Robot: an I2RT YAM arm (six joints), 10 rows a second.
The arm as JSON. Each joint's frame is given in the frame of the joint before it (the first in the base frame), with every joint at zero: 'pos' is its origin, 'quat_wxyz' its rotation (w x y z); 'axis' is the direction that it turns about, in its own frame. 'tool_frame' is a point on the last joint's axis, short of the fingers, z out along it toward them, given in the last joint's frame.
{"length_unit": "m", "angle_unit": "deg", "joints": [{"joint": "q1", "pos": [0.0, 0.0, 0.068], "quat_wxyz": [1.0, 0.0, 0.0, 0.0], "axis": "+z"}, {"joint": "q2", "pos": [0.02, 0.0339, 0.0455], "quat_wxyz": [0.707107, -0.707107, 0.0, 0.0], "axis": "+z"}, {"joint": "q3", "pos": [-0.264, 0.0, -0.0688], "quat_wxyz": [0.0, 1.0, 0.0, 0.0], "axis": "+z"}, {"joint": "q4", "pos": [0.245, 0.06, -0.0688], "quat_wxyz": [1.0, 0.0, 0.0, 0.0], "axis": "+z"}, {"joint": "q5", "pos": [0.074, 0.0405, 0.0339], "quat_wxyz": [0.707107, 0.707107, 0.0, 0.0], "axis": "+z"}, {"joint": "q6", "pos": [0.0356, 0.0, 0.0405], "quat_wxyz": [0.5, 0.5, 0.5, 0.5], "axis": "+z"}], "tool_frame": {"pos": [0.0, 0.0, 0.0], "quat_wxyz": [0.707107, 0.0, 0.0, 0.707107]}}
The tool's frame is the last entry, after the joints.
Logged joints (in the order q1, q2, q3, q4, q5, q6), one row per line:
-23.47 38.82 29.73 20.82 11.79 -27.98
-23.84 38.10 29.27 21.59 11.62 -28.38
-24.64 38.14 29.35 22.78 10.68 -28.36
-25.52 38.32 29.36 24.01 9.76 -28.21
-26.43 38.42 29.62 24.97 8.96 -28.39
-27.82 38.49 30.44 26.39 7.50 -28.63
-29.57 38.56 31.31 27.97 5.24 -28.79
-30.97 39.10 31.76 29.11 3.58 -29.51
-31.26 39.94 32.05 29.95 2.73 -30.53
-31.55 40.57 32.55 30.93 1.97 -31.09
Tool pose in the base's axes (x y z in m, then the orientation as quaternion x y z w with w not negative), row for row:
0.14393 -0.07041 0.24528 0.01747 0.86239 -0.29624 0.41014
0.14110 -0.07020 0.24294 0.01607 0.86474 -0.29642 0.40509
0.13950 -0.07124 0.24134 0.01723 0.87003 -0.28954 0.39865
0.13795 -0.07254 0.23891 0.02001 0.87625 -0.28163 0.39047
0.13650 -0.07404 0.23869 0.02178 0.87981 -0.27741 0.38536
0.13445 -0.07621 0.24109 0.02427 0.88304 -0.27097 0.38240
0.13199 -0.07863 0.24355 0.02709 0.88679 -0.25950 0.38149
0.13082 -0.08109 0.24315 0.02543 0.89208 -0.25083 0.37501
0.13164 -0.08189 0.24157 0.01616 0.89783 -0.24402 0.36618
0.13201 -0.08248 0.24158 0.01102 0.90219 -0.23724 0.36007
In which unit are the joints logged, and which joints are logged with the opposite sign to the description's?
The joints are logged in degrees. Opposite sign: q4.
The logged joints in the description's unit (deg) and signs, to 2 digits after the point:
-23.47 38.82 29.73 -20.82 11.79 -27.98
-23.84 38.10 29.27 -21.59 11.62 -28.38
-24.64 38.14 29.35 -22.78 10.68 -28.36
-25.52 38.32 29.36 -24.01 9.76 -28.21
-26.43 38.42 29.62 -24.97 8.96 -28.39
-27.82 38.49 30.44 -26.39 7.50 -28.63
-29.57 38.56 31.31 -27.97 5.24 -28.79
-30.97 39.10 31.76 -29.11 3.58 -29.51
-31.26 39.94 32.05 -29.95 2.73 -30.53
-31.55 40.57 32.55 -30.93 1.97 -31.09

